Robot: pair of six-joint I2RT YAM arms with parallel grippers.
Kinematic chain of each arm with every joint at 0, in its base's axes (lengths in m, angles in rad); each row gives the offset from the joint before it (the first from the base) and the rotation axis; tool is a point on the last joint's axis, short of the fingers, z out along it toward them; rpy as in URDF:
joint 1: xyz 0 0 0.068 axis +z
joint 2: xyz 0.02 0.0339 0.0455 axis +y
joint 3: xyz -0.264 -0.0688 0 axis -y
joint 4: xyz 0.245 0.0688 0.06 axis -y
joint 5: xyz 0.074 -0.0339 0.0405 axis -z
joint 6: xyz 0.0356 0 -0.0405 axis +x
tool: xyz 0 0 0 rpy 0 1.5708 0
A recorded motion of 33 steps. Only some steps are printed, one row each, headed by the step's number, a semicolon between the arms.
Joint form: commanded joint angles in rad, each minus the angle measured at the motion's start. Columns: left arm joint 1, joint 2, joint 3, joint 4, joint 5, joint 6; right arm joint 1, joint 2, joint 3, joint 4, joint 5, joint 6.
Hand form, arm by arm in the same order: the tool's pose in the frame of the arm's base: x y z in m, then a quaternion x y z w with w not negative. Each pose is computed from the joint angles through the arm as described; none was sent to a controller.
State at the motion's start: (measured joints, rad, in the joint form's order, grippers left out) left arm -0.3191 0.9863 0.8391 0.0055 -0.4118 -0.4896; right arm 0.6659 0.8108 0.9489 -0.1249 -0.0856 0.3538
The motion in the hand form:
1: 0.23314 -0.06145 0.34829 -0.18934 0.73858 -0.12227 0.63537; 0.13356 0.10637 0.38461 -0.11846 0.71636 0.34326 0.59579
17: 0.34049 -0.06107 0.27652 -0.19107 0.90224 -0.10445 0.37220; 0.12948 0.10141 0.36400 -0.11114 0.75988 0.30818 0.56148
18: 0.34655 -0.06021 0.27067 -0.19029 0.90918 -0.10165 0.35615; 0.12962 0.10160 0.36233 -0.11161 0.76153 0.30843 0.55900
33: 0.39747 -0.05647 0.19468 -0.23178 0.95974 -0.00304 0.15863; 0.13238 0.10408 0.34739 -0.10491 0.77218 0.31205 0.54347
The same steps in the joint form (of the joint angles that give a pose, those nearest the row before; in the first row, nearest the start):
1: 0.0085 0.0450 0.0592 -0.0476 0.0455 -0.0148; 0.0030 -0.0543 -0.0427 -0.0793 0.0679 0.0040
17: 0.1327 0.5733 0.3853 -0.4510 0.3253 -0.0781; 0.0032 -0.0833 -0.0771 -0.2000 0.1071 0.0069
18: 0.1396 0.6066 0.4060 -0.4726 0.3377 -0.0731; 0.0030 -0.0837 -0.0818 -0.2010 0.1044 0.0084
33: 0.1680 0.9877 0.6663 -0.8092 0.2986 -0.1184; 0.0030 -0.0836 -0.1312 -0.1819 0.0979 0.0351

